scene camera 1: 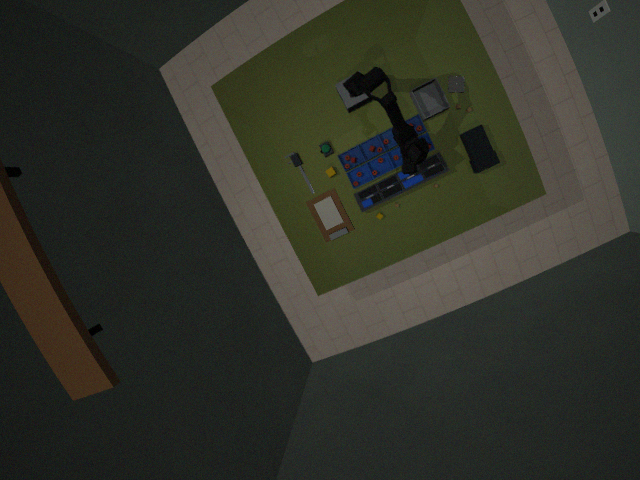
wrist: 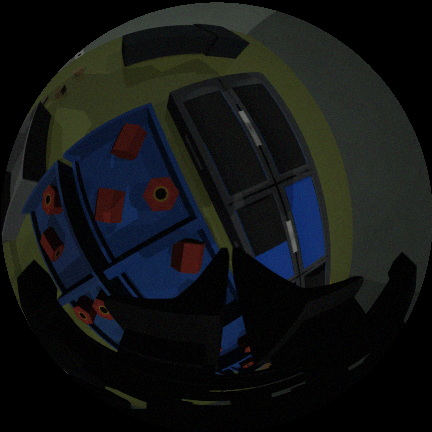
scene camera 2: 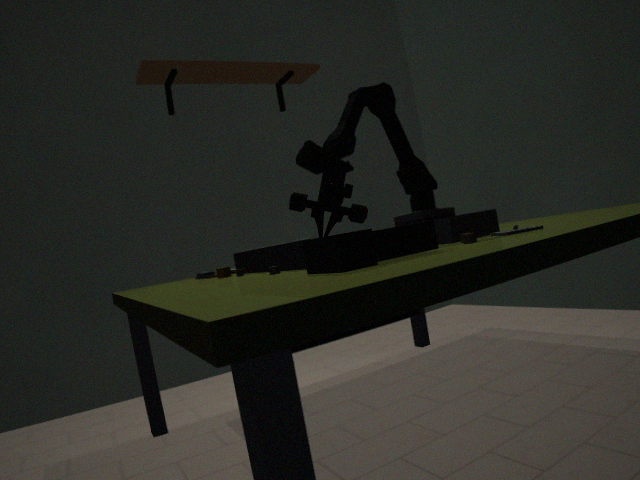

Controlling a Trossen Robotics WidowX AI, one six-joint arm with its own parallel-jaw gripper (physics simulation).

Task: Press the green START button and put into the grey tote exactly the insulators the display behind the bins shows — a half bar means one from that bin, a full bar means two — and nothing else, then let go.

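Places are measured from the arm's base along level axes (x right, y up, z back), in centimetres.
Pixels of known places: gripper, fingertip midpoint: (scene camera 1: 410,161) (wrist: 229,253); arm's base at its link origin: (scene camera 1: 355,89) (scene camera 2: 424,211).
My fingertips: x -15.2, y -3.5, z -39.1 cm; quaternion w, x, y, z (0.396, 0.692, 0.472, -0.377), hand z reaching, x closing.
Observation:
For each thing: its top centre in the pictures, then the offset to it from my fingertips. "pt": a spot on its surface instead.
- full blue bar at its top centre: (wrist: 320,225) (scene camera 1: 413,181) dx +1.3, dy +1.4, dz -9.6 cm
- half bar at its top centre: (wrist: 282,249) dx +2.1, dy -0.2, dz -5.1 cm
- grey tote at its top centre: (scene camera 2: 451,216) (scene camera 1: 430,98) dx -16.8, dy +0.5, dz +25.4 cm
- green START button at its top centre: (scene camera 1: 325,148) dx +37.0, dy -0.8, dz +18.1 cm
- dark box at its top centre: (scene camera 2: 369,229) (scene camera 1: 481,148) dx -33.3, dy +0.7, dz -3.2 cm
- brown-framed board at a spot on its surface: (scene camera 1: 312,206) pt dx +52.6, dy -4.3, dz -7.3 cm
- long-handled tool at a spot on its surface: (scene camera 1: 295,159) pt dx +53.4, dy -3.0, dz +18.1 cm
- grey plate at its top centre: (scene camera 1: 457,83) dx -31.9, dy -3.3, dz +29.3 cm
My gripper (scene camera 2: 321,237) (wrist: 229,253) is shut with nothing visible between its fingertips. It points down over the blue bins (scene camera 1: 357,150) (wrist: 142,160), near their edge beside the display (scene camera 1: 391,190) (wrist: 230,201). Orange-red insulators lie in the bins, one (wrist: 187,256) just left of the fingertips and another (wrist: 161,193) standing in a farther bin. In the wrist view the display has a full blue bar (wrist: 307,220) and a half bar (wrist: 276,260); the fingers hide other cells. The grey tote (scene camera 1: 431,100) shows a bare floor. The green START button (scene camera 1: 325,148) is left of the bins.
A dark box (scene camera 1: 479,147) (wrist: 170,44) stands beyond the display's right end. Yellow blocks (scene camera 1: 330,172) (scene camera 1: 379,215), a brown-framed board (scene camera 1: 312,206), a long-handled tool (scene camera 1: 295,159) and a grey plate (scene camera 1: 456,83) lie around. Small brown bits lie near the tote and display. The light is dim.

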